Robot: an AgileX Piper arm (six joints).
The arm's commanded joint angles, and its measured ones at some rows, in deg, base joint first. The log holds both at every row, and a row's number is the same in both.
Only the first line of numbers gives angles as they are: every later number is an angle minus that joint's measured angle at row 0.
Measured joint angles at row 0:
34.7, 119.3, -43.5, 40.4, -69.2, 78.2
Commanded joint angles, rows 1 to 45:
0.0, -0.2, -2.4, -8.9, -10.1, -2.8
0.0, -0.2, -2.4, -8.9, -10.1, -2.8
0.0, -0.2, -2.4, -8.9, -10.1, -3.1
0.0, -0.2, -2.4, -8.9, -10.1, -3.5
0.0, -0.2, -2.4, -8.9, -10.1, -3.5
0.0, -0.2, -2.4, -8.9, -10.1, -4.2
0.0, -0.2, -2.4, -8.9, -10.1, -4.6
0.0, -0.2, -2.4, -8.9, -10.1, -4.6
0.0, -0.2, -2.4, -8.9, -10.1, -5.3
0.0, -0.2, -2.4, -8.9, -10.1, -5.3
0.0, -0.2, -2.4, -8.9, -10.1, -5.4
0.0, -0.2, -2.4, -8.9, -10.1, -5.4
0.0, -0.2, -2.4, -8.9, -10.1, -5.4
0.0, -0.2, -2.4, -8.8, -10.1, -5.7
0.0, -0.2, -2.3, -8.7, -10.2, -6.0
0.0, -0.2, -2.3, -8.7, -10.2, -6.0
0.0, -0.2, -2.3, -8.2, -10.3, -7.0
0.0, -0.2, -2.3, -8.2, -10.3, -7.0
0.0, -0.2, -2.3, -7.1, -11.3, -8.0
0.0, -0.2, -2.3, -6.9, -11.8, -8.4
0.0, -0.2, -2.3, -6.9, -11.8, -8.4
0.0, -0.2, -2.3, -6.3, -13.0, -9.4
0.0, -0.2, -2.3, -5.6, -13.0, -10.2
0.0, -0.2, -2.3, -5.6, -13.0, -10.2
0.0, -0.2, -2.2, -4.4, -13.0, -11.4
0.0, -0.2, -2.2, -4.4, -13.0, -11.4
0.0, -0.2, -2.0, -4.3, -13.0, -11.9
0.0, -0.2, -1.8, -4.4, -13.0, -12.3
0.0, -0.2, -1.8, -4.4, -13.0, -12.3
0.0, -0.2, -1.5, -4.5, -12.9, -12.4
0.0, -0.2, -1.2, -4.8, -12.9, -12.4
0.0, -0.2, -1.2, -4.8, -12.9, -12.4
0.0, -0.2, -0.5, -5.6, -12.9, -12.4
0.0, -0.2, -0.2, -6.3, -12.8, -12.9
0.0, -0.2, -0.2, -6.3, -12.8, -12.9
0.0, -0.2, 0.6, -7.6, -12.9, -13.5
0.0, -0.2, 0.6, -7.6, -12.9, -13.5
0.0, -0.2, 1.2, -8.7, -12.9, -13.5
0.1, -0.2, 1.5, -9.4, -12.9, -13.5
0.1, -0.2, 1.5, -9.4, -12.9, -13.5
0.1, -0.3, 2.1, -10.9, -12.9, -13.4
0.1, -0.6, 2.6, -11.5, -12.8, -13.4
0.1, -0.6, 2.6, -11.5, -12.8, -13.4
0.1, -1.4, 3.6, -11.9, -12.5, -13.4
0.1, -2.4, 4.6, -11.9, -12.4, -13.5
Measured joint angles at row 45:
0.4, -0.5, 3.6, -10.8, 0.1, -12.6
